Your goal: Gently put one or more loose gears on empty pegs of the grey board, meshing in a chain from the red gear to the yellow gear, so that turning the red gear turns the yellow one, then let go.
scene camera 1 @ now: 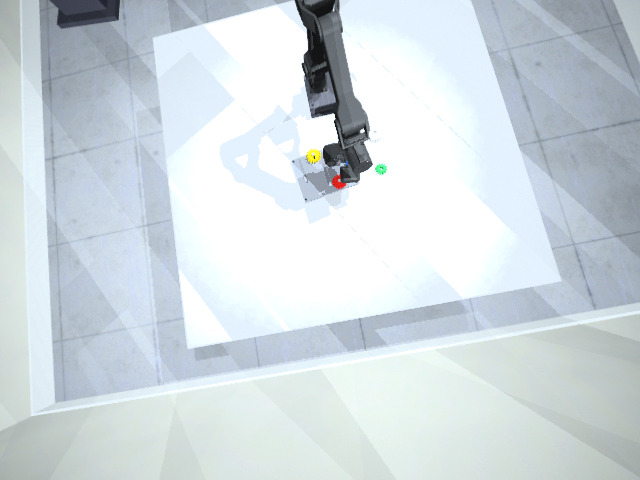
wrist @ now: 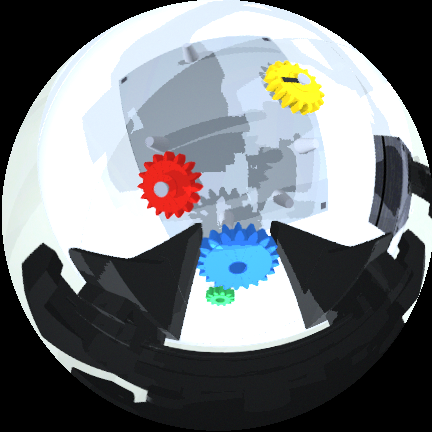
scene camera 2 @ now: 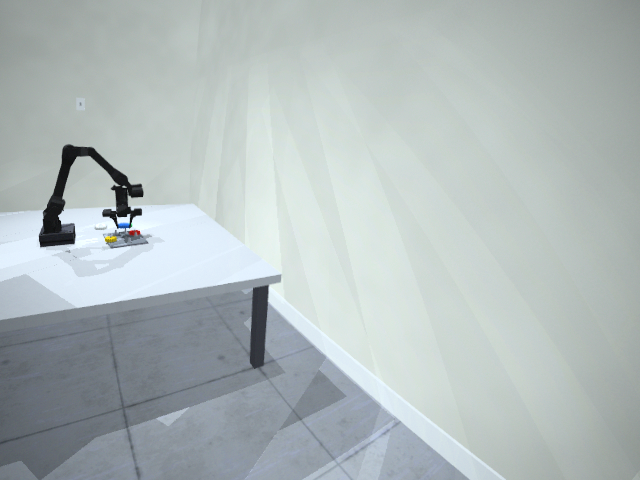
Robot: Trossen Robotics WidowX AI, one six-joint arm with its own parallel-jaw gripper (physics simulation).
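Where they show: gripper, fingertip midpoint: (scene camera 1: 347,165) (wrist: 236,227) (scene camera 2: 123,228); arm's base at its link origin: (scene camera 1: 318,84) (scene camera 2: 52,230).
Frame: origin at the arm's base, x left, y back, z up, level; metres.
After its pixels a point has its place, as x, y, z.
My gripper (scene camera 1: 342,165) @(0.089, -0.307, -0.029) (scene camera 2: 124,225) @(0.089, -0.307, -0.029) (wrist: 236,227) @(0.089, -0.307, -0.029) is shut on a blue gear (scene camera 2: 124,225) @(0.091, -0.310, -0.012) (wrist: 237,255) @(0.102, -0.307, -0.012), held level above the board, near its edge in the wrist view. The blue gear is mostly hidden by the fingers in scene camera 1. The grey board (scene camera 1: 310,169) @(-0.047, -0.302, -0.048) (scene camera 2: 126,243) @(-0.082, -0.327, -0.048) (wrist: 195,115) @(0.002, -0.337, -0.048) bears a red gear (scene camera 1: 338,181) @(0.054, -0.364, -0.027) (scene camera 2: 134,232) @(0.038, -0.360, -0.034) (wrist: 175,172) @(0.047, -0.350, -0.033) and a yellow gear (scene camera 1: 309,157) @(-0.047, -0.263, -0.032) (scene camera 2: 110,239) @(-0.048, -0.254, -0.037) (wrist: 300,98) @(-0.014, -0.256, -0.033), each on a peg. Several bare pegs stand on it. A small green gear (scene camera 1: 381,168) @(0.212, -0.317, -0.045) (wrist: 220,290) @(0.192, -0.321, -0.043) lies loose on the table beside the board.
A white gear (scene camera 1: 375,135) @(0.199, -0.194, -0.041) (scene camera 2: 100,226) @(0.180, -0.182, -0.040) lies on the white table (scene camera 1: 361,258) @(0.120, -0.641, -0.056) (scene camera 2: 206,258) @(-0.303, -0.666, -0.056), on the arm's side of the green gear and faint against the bright top. The arm's base (scene camera 1: 322,103) @(0.012, -0.079, 0.001) (scene camera 2: 57,235) @(-0.044, -0.029, -0.009) (wrist: 392,182) @(0.030, -0.085, -0.019) stands near the yellow gear's side of the board. Shadows cross the board.
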